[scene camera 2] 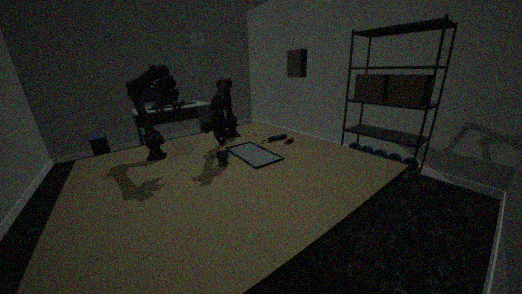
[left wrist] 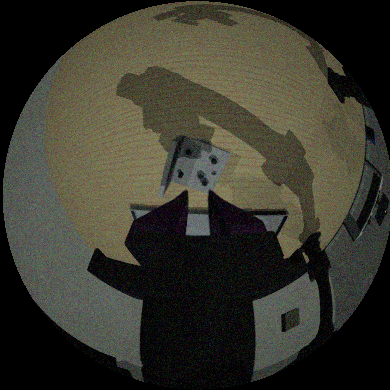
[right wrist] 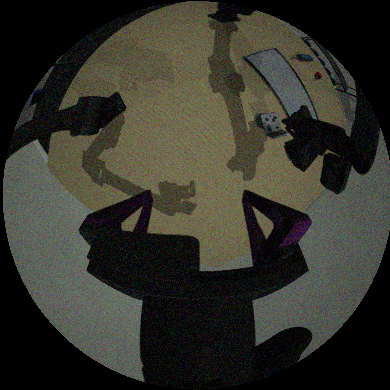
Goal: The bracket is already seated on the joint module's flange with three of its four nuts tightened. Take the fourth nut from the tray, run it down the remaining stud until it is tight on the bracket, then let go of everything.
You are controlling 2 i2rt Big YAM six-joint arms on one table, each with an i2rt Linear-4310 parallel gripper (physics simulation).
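Places are measured from the left arm's base along level axes (x ahead, y left, z up), in centimetres.
Where they show: left gripper, between the fingertips: [scene camera 2: 222,145] [left wrist: 197,195] [right wrist: 283,123]; right gripper, between the fingertips: [scene camera 2: 170,117] [right wrist: 196,194]; left arm's base, origin of its link: [scene camera 2: 232,136] [left wrist: 308,241]; right arm's base, origin of its link: [scene camera 2: 157,157] [right wrist: 109,109].
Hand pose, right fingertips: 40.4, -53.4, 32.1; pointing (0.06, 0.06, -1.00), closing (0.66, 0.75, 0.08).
Note:
Each offset is from my right fingertips to the top centre of the thing, as dx, dy, dz. "pt": to the spot under its first point.
The view is dim. In the left wrist view the grey bracket [left wrist: 198,167] sits on the joint module, with several dark nuts and studs on its top face. My left gripper [left wrist: 199,191] hovers just short of the bracket, its fingers shut to a narrow gap with nothing between them. The flat grey tray @(+6.7, +48.0, -30.5) [left wrist: 207,220] lies under and behind the fingers, and I see no loose nut on it. In the scene view the left gripper [scene camera 2: 222,139] hangs over the module @(pt +14.1, +22.4, -25.3) [scene camera 2: 221,157], beside the tray [scene camera 2: 255,154]. My right gripper [right wrist: 198,190] is open and empty, raised high above the table, far from the bracket [right wrist: 269,123].
A blue-handled tool @(pt -5.9, +78.7, -29.3) [scene camera 2: 277,137] and a small red thing @(+4.9, +81.5, -28.7) [scene camera 2: 289,140] lie beyond the tray. A workbench [scene camera 2: 171,109] stands behind the arms, a blue bin [scene camera 2: 99,143] at the left wall, and a metal shelf rack [scene camera 2: 394,98] at the right.

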